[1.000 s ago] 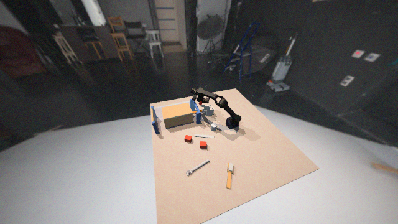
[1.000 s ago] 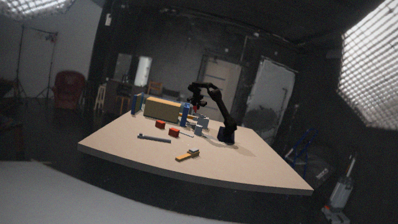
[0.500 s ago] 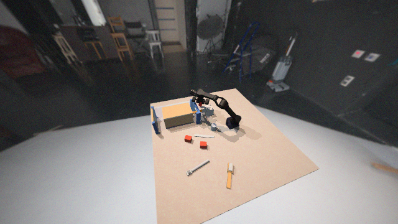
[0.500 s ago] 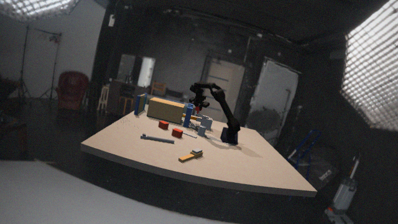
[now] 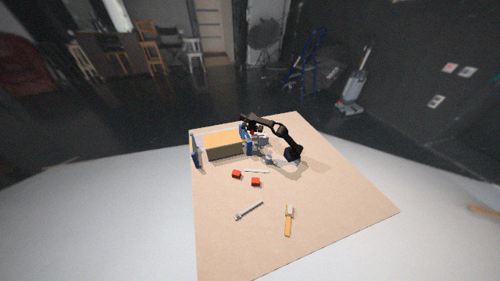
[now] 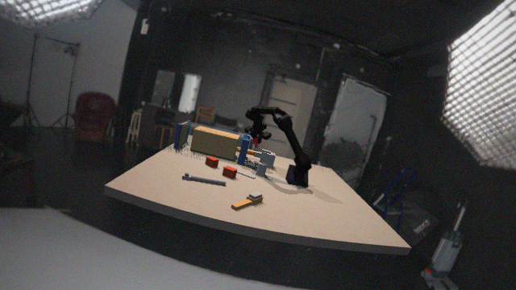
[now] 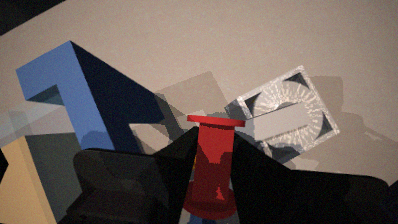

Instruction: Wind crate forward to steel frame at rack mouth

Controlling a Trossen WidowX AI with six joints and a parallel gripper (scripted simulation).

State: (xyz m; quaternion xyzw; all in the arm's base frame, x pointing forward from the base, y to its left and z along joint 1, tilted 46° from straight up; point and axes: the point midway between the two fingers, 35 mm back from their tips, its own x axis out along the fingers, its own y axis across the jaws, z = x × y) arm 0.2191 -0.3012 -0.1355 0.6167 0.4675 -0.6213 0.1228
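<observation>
Now: gripper tip 7 cm short of the blue steel frame, 1 cm to the right of it and 3 cm above it. From my gripper tip the other things lie so: grey winch 10 cm behind, 4 cm to the left, 10 cm below; red knob 1 cm ahead, 1 cm to the left; winch handle 2 cm behind, 2 cm to the left, 3 cm below.
</observation>
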